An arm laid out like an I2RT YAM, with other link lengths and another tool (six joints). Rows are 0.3 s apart.
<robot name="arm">
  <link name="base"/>
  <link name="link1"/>
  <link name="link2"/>
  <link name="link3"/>
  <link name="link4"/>
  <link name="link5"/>
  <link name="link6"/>
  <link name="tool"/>
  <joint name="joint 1" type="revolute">
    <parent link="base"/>
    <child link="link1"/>
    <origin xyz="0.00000 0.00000 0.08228" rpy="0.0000 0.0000 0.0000"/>
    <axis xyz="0 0 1"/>
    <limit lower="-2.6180" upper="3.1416"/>
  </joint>
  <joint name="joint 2" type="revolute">
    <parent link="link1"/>
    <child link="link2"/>
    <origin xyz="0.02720 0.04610 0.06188" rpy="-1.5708 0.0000 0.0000"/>
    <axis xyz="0 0 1"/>
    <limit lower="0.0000" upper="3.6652"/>
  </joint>
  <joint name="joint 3" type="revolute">
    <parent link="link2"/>
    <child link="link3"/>
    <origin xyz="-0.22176 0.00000 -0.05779" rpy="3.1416 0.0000 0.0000"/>
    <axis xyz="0 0 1"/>
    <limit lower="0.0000" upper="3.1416"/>
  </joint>
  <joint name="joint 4" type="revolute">
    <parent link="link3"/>
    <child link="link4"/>
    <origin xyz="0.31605 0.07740 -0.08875" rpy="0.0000 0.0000 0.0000"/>
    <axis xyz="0 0 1"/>
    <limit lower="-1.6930" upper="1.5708"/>
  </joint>
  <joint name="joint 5" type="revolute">
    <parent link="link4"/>
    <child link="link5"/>
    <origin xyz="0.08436 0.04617 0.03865" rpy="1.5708 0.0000 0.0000"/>
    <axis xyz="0 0 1"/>
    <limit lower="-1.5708" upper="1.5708"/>
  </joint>
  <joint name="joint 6" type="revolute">
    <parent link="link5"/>
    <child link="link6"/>
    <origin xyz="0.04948 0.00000 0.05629" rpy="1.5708 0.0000 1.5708"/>
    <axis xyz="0 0 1"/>
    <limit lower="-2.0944" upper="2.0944"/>
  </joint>
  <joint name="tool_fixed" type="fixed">
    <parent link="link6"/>
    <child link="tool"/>
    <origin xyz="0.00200 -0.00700 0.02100" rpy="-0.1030 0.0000 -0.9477"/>
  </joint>
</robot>
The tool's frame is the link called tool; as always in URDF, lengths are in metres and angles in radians.
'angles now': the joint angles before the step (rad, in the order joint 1, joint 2, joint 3, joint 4, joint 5, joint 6). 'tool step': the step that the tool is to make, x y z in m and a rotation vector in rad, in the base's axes. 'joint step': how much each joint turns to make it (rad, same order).
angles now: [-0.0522 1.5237 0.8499 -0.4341 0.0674 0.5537]
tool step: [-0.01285 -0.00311 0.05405 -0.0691 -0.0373 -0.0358]
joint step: [0.0046 -0.1706 0.0107 -0.1410 0.0782 0.0046]
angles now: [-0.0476 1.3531 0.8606 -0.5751 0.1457 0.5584]
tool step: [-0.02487 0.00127 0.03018 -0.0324 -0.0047 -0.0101]
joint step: [0.0077 -0.1550 -0.0322 -0.1167 0.0368 0.0000]
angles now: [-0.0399 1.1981 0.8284 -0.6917 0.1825 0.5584]
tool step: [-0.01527 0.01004 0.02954 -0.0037 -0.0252 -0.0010]
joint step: [0.0337 -0.0981 0.0152 -0.0937 0.0199 0.0291]
